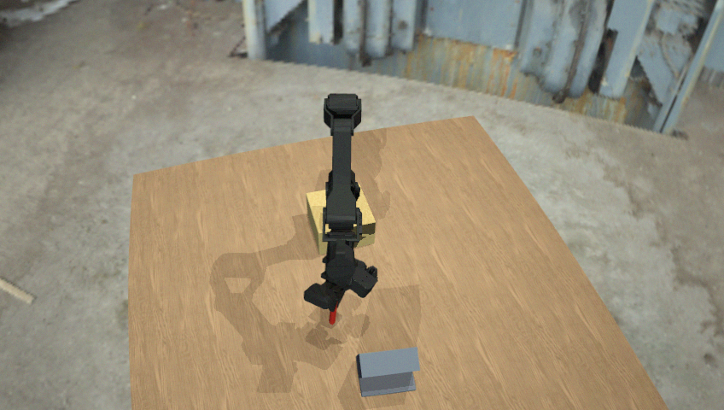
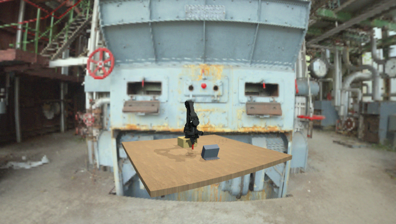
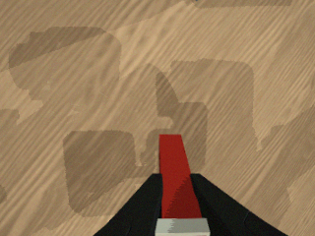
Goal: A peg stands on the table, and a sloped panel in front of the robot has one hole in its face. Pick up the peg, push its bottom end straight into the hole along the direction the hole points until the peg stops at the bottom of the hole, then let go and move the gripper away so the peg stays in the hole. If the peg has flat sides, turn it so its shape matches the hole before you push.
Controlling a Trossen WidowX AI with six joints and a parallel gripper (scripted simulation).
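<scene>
The sloped panel is 15 cm ahead of my gripper tip, 9 cm to the left of it and 4 cm below it. Round my gripper tip: red square peg 1 cm behind, 1 cm above.
</scene>
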